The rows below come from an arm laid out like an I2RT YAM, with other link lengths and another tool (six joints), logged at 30 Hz.
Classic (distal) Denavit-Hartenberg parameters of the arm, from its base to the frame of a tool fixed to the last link. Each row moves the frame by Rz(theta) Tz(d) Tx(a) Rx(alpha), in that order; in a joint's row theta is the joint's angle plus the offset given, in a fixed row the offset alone. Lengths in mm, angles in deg.
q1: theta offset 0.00  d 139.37  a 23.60  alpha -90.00
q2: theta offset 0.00  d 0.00  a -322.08  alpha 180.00
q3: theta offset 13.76  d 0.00  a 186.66  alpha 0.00
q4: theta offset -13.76  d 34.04  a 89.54  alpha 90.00
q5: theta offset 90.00  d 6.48  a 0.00  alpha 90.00
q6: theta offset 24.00  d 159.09  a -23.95  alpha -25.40
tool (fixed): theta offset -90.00  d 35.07  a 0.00  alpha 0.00
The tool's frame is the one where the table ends.
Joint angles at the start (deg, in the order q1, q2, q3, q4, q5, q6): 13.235, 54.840, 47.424, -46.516, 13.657, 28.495
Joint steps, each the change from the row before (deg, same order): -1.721, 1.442, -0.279, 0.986, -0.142, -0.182; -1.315, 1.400, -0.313, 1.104, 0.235, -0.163; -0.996, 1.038, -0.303, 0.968, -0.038, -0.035; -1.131, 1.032, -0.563, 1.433, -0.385, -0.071; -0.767, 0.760, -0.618, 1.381, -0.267, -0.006; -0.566, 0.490, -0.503, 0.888, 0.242, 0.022; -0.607, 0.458, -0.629, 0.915, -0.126, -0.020; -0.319, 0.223, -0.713, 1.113, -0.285, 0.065
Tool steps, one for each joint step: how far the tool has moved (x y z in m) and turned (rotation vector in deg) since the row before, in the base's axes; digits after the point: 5 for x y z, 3 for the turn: 0.00376, -0.00462, -0.00323, -0.155, 0.762, -1.494; 0.00416, -0.00461, -0.00301, -0.400, 0.582, -1.320; 0.00323, -0.00288, -0.00237, -0.052, 0.378, -0.946; 0.00378, -0.00223, -0.00281, 0.249, 0.219, -0.857; 0.00324, -0.00150, -0.00242, 0.216, 0.027, -0.612; 0.00168, -0.00274, -0.00211, -0.199, 0.076, -0.720; 0.00105, -0.00175, -0.00282, 0.073, 0.186, -0.520; 0.00141, -0.00012, -0.00200, 0.290, -0.162, -0.212
